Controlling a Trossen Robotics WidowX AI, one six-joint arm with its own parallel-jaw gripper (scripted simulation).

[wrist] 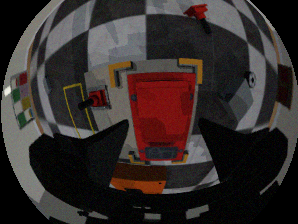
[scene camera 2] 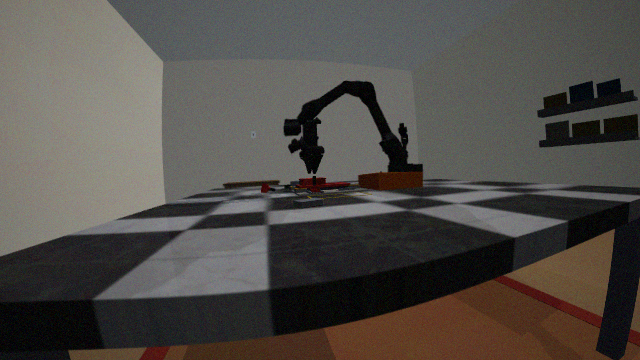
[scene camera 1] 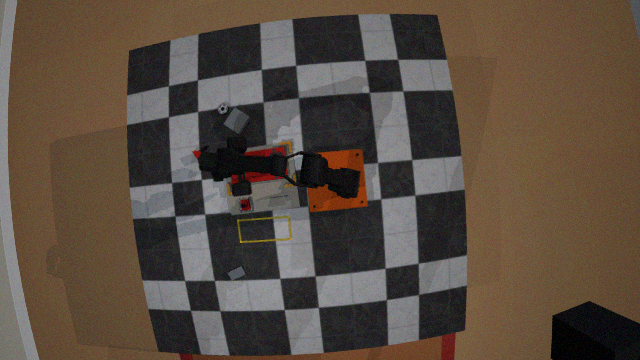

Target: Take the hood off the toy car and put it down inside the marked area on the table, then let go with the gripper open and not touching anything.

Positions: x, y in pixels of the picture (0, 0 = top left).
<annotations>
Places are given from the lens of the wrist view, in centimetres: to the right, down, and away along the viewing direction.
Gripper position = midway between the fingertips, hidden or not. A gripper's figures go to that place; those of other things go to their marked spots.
my gripper (wrist: 164, 122): 2, 1, 10
red hood panel (wrist: 163, 105): 2, -1, 11
</annotations>
